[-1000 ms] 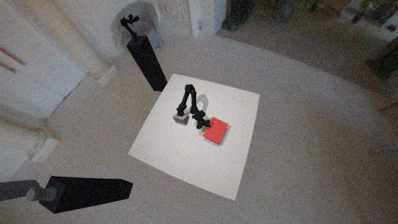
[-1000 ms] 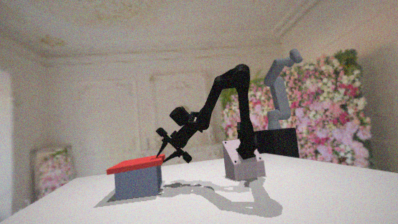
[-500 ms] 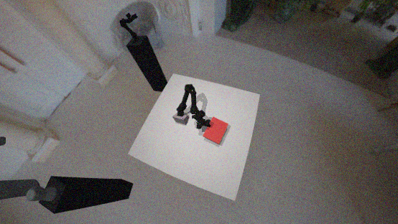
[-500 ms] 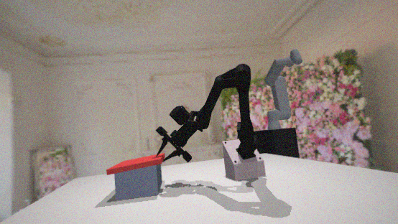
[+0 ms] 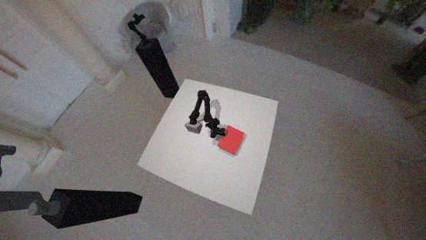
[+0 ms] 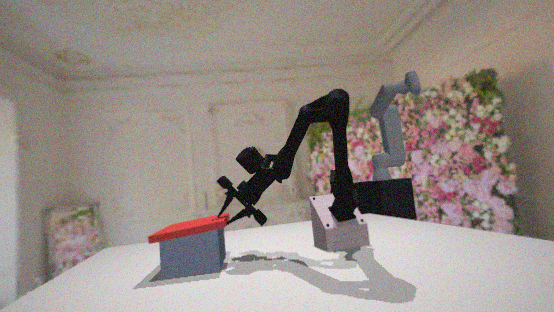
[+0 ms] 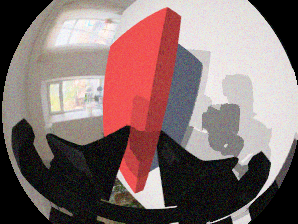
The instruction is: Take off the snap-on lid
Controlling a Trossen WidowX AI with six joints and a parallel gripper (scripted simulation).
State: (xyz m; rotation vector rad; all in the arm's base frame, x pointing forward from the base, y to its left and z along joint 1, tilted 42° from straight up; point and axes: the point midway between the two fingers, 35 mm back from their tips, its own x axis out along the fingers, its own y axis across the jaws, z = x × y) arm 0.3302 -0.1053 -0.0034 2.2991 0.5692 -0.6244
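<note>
Now: gripper tip 70 mm short of the red lid and 20 mm to the left of it. Round my gripper tip: storage box: 70 mm ahead, 60 mm below, 20 mm to the right.
</note>
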